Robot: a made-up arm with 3 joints. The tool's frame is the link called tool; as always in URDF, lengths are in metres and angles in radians.
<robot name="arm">
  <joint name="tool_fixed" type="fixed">
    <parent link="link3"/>
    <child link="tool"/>
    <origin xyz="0.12 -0.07 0.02" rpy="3.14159 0 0"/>
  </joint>
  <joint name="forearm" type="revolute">
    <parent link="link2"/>
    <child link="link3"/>
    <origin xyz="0.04 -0.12 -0.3" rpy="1.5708 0 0"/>
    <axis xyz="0 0 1"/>
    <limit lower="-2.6" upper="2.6"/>
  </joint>
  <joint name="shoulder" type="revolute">
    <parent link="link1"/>
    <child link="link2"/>
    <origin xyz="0.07 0.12 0" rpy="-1.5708 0 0"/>
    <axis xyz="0 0 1"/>
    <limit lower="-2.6" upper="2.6"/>
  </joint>
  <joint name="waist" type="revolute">
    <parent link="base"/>
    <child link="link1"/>
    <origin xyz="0 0 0.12" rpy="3.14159 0 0"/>
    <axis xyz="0 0 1"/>
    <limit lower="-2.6" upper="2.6"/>
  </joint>
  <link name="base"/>
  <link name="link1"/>
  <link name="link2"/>
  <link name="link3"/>
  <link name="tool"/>
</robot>
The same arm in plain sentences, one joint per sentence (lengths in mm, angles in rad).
The arm has three revolute joints in a row. What follows holds with every joint at zero, and every direction is one of the base frame's.
The first joint lies 120 mm along +z from the base frame's origin and turns about -z, from -2.6 to 2.6 rad.
The second joint lies 70 mm along +x and 120 mm along -y from the first joint and turns about -y, from -2.6 to 2.6 rad.
The third joint lies 40 mm along +x and 300 mm along +y and 120 mm along -z from the second joint and turns about -z, from -2.6 to 2.6 rad.
The tool frame, which is the frame that the pose is given for, lies 120 mm along +x and 70 mm along +y and 20 mm along -z from the third joint; its axes are the base frame's turned by roll 0, pitch 0 and yaw 0 rad (as in URDF: about the fixed x, then y, then z).

